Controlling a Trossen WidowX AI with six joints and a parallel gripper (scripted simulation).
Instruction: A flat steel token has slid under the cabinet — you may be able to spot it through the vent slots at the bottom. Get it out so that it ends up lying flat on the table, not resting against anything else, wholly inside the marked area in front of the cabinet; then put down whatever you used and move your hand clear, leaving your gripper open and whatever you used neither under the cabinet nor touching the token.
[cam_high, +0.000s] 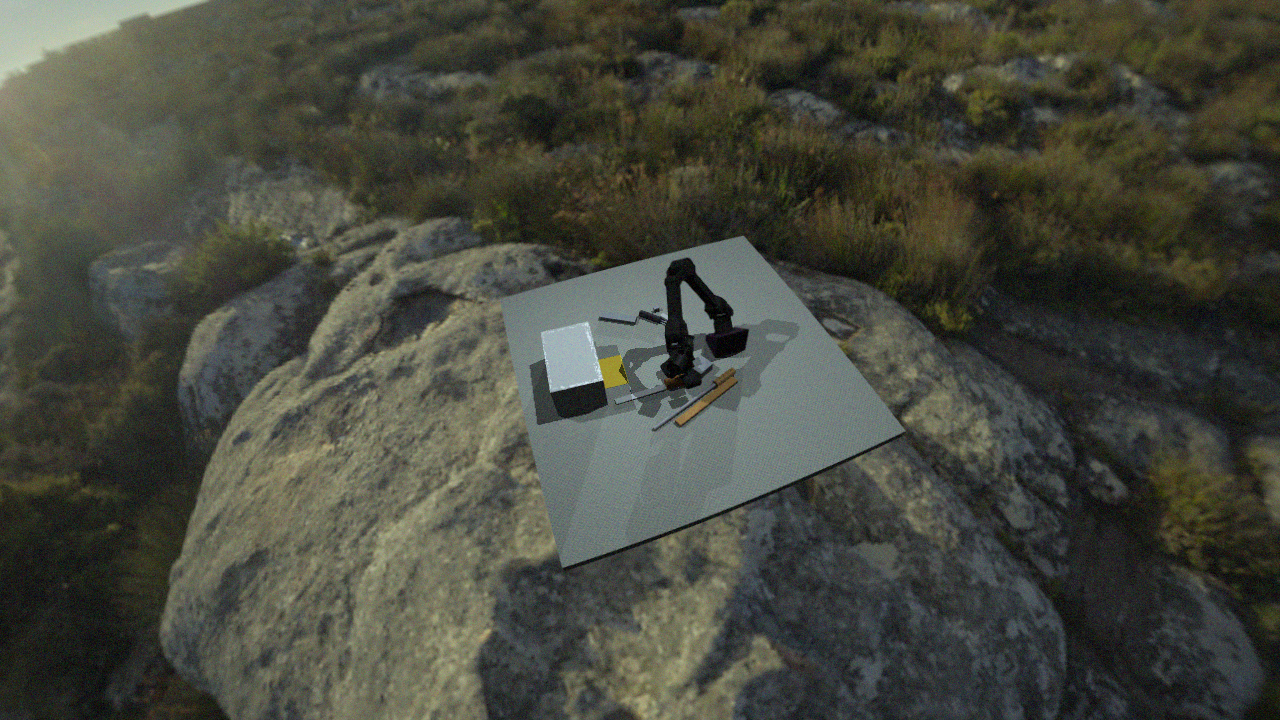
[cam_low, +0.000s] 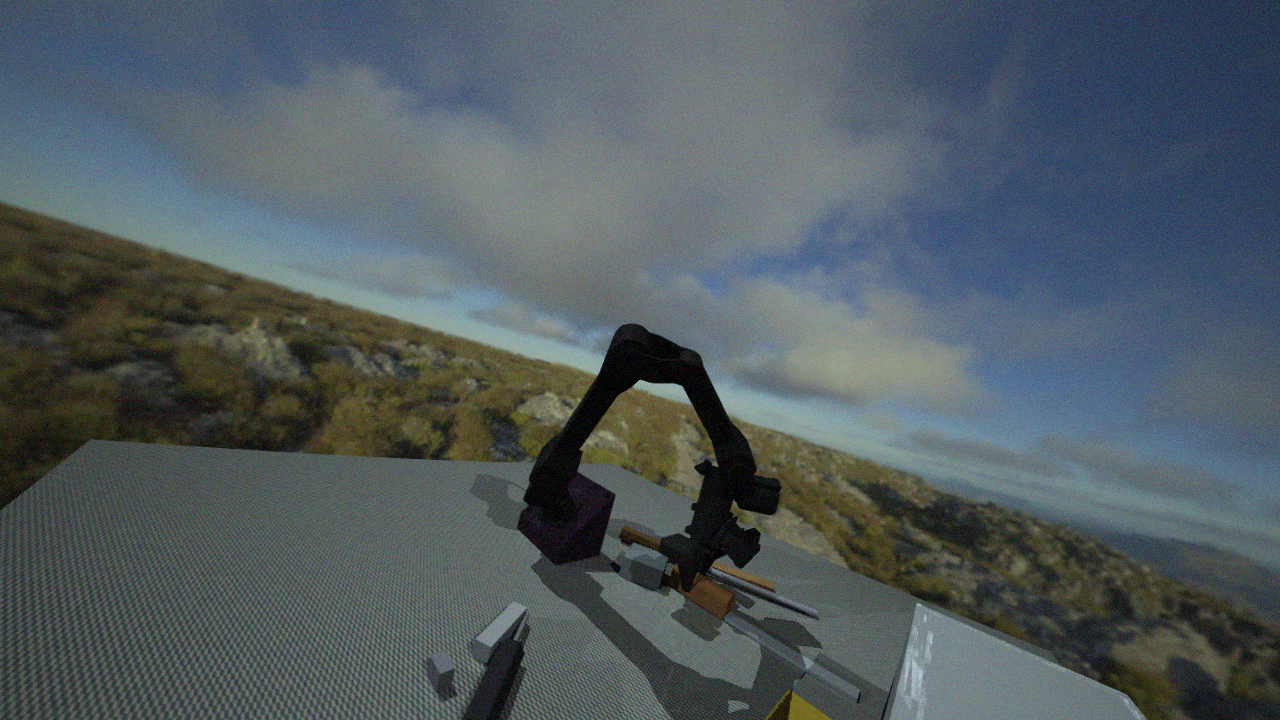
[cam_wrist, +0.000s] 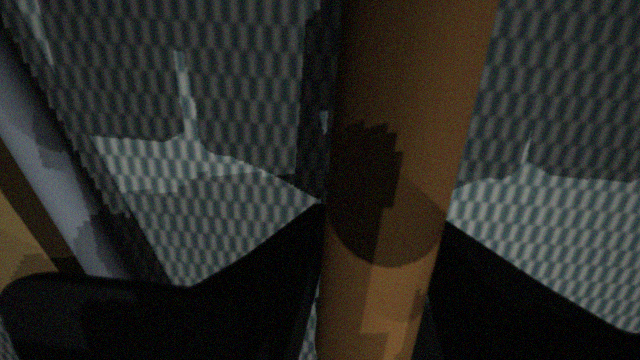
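My gripper tip is 8 cm past the grey block, 3 cm to the left of it and 1 cm below it. From my gripper tip the other things lie so: grey bar 32 cm to the right, 8 cm behind; then small grey cube 40 cm to the right, 6 cm behind; then wooden stick 12 cm to the left, 4 cm behind.
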